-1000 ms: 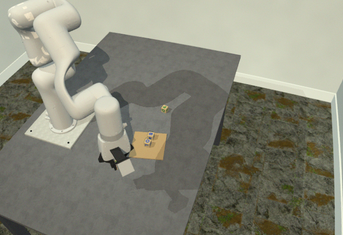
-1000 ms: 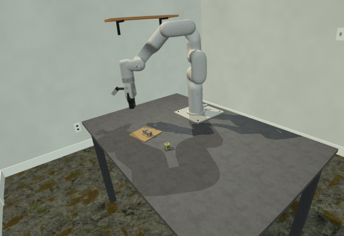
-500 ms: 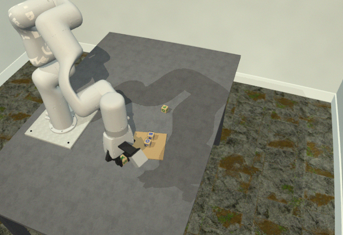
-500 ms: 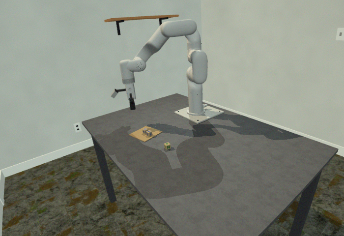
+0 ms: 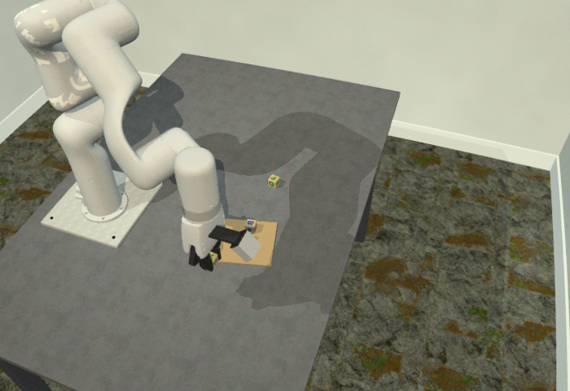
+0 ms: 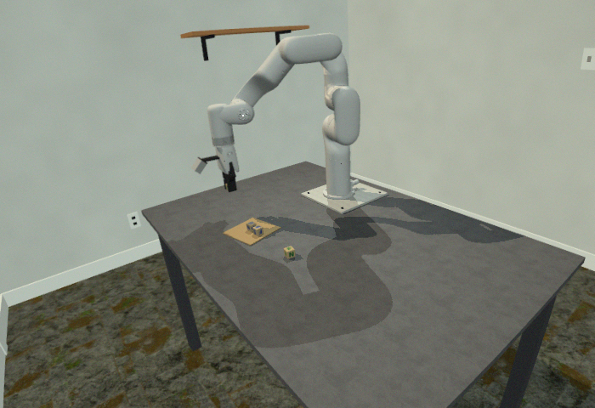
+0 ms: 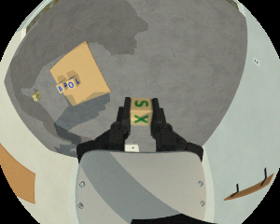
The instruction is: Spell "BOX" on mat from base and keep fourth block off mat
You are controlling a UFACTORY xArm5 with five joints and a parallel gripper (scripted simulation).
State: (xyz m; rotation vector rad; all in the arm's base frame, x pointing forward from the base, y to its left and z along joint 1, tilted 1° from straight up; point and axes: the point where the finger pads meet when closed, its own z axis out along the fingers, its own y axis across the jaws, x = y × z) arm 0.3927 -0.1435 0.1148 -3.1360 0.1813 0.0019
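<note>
Now: hand 20 mm short of the O block, 160 mm to the right of it and 110 mm above it. From my hand the other things lie so: X block (10 mm below); B block (10 mm ahead, 200 mm to the left, 110 mm below); tan mat (20 mm ahead, 160 mm to the left, 120 mm below).
</note>
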